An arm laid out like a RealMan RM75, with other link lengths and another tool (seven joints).
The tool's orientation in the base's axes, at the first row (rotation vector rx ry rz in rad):
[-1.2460 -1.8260 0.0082]
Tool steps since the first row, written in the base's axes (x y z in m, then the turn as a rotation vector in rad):
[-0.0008 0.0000 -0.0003 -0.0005 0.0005 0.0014]
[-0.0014 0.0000 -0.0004 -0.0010 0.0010 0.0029]
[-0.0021 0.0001 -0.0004 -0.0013 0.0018 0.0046]
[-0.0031 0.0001 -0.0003 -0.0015 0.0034 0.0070]
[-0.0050 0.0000 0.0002 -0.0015 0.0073 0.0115]
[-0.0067 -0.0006 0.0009 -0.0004 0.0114 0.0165]
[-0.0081 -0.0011 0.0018 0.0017 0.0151 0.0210]
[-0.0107 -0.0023 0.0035 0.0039 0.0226 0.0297]
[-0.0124 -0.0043 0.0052 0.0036 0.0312 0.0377]
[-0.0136 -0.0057 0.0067 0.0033 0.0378 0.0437]
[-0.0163 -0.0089 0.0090 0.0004 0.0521 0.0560]
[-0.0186 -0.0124 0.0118 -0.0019 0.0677 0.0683]
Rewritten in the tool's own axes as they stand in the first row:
[-0.0001 -0.0005 0.0007 0.0013 -0.0008 -0.0003]
[-0.0001 -0.0009 0.0012 0.0027 -0.0016 -0.0006]
[0.0000 -0.0013 0.0017 0.0045 -0.0022 -0.0011]
[0.0002 -0.0021 0.0023 0.0073 -0.0026 -0.0017]
[0.0006 -0.0038 0.0032 0.0132 -0.0028 -0.0026]
[0.0007 -0.0057 0.0037 0.0194 -0.0022 -0.0045]
[0.0011 -0.0074 0.0038 0.0250 -0.0009 -0.0069]
[0.0016 -0.0107 0.0040 0.0361 0.0004 -0.0102]
[0.0013 -0.0137 0.0032 0.0478 0.0008 -0.0110]
[0.0014 -0.0159 0.0025 0.0567 0.0011 -0.0114]
[0.0008 -0.0206 0.0015 0.0758 0.0004 -0.0104]
[0.0002 -0.0253 -0.0002 0.0957 0.0007 -0.0092]

